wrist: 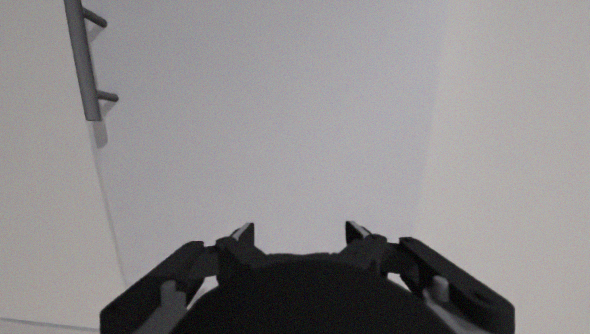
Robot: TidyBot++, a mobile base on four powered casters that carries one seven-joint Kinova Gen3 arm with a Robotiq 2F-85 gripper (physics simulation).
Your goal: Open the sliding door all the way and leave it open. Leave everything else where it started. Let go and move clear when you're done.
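Places are measured from the arm's base along level axes (x ahead, y left, z up), in centimetres.
Pixels of known places: gripper, fingertip midpoint: [299, 232].
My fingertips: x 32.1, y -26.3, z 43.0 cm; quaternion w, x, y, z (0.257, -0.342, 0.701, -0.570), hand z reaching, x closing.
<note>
Behind a point stands the place of what it marks.
The sliding door [280, 115] @(x 57.7, y -41.6, z 57.0 cm) is a plain pale grey panel that fills the middle of the wrist view. Its handle [84, 65] @(x 81.3, y -4.7, z 67.3 cm), a dark grey upright bar on two short posts, shows at the upper left near the door's left edge; its top runs out of view. My gripper [299, 232] @(x 32.1, y -26.3, z 43.0 cm) is open, with nothing between its fingertips. It is in front of the door panel, below and to the right of the handle, and does not touch the handle. The door's top and bottom edges do not show.
A pale wall [40, 175] @(x 119.3, y 19.3, z 38.0 cm) lies to the left of the door, with a thin line low at the lower left. Another pale wall surface [515, 150] @(x 16.3, y -99.4, z 48.4 cm) is on the right, beyond a soft vertical boundary.
</note>
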